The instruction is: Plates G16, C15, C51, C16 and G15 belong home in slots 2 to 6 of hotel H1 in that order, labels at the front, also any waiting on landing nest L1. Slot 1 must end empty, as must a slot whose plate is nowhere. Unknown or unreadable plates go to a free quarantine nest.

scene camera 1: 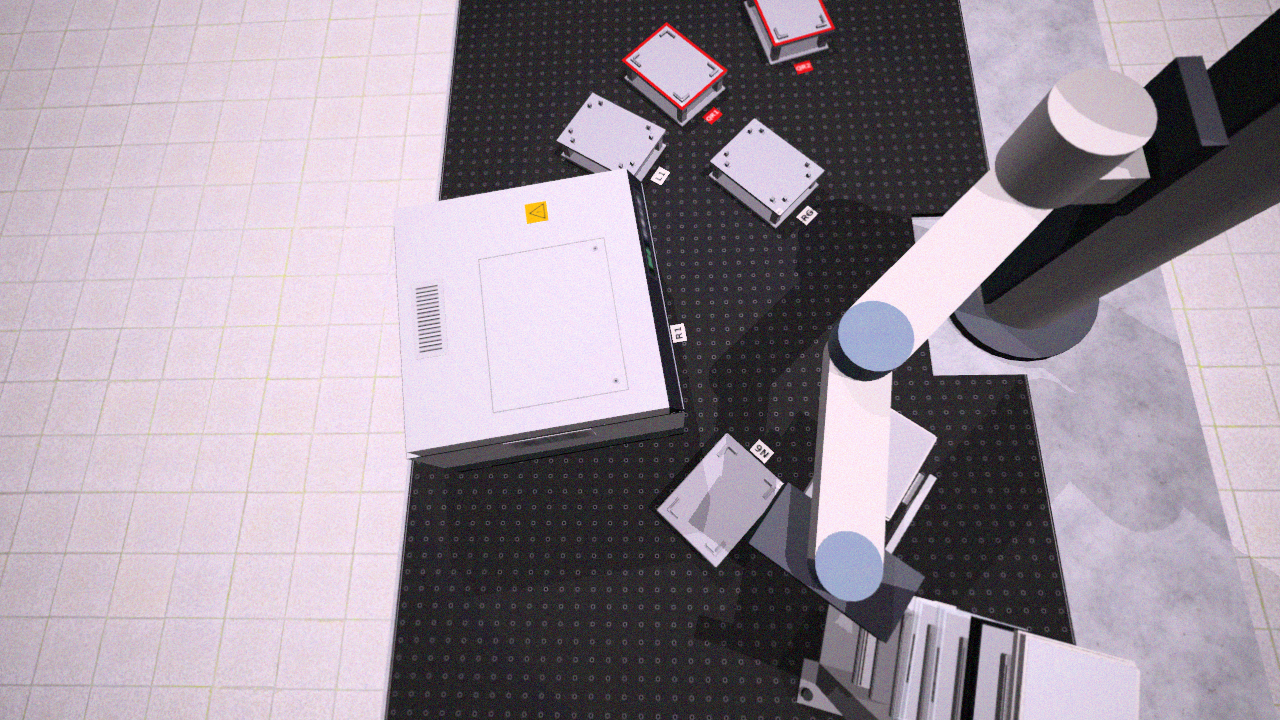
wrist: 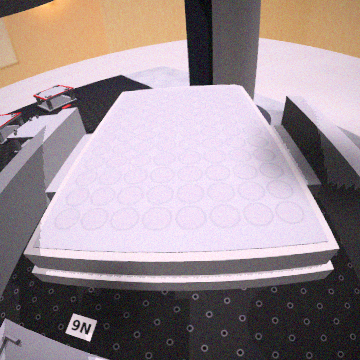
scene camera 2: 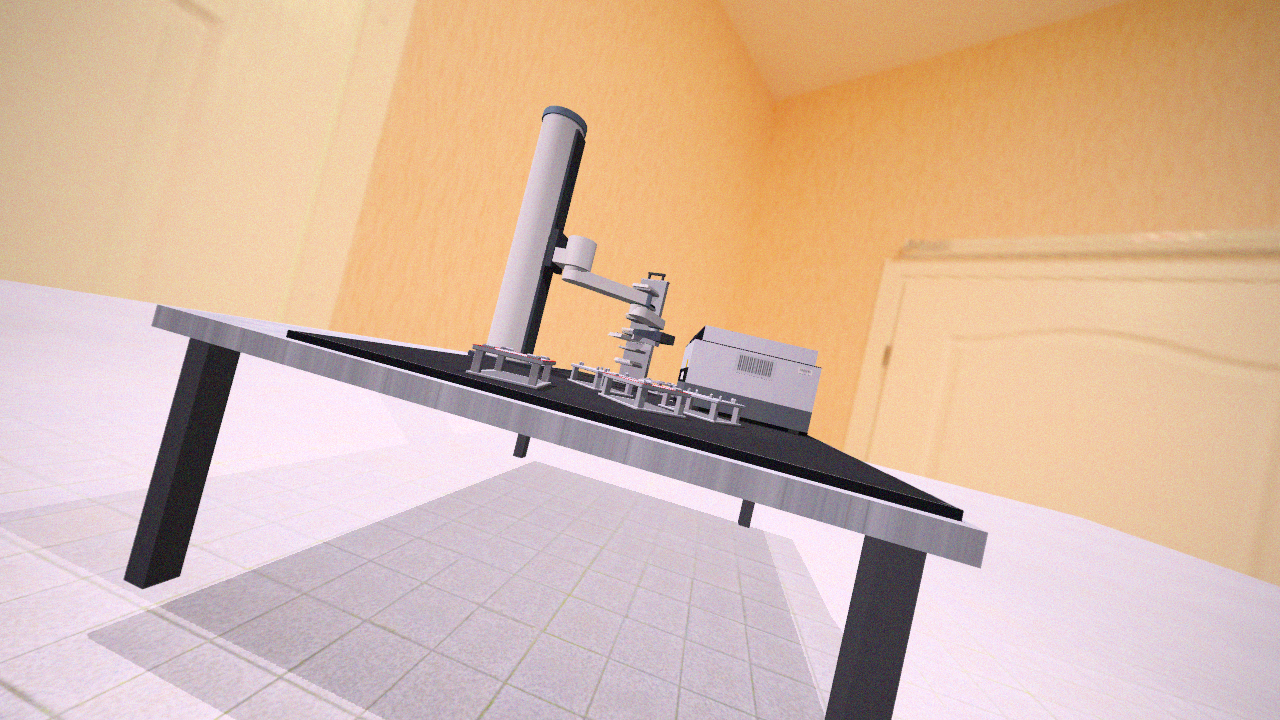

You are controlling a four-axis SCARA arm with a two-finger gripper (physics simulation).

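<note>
My gripper is shut on a white lidded plate, with a finger along each side. The plate is level and raised above the mat, between the nest labelled 9N and the robot column. No name label shows on it in the wrist view. Hotel H1 stands at the lower right of scene camera 1, beyond my gripper body; what its slots hold cannot be read. Landing nest L1 shows a bare top with pins. Two red-rimmed quarantine nests show no plate.
A large white device labelled R1 stands at the left. The 9N nest is low and bears no plate. A raised nest labelled RG stands near L1. The robot column rises behind the held plate.
</note>
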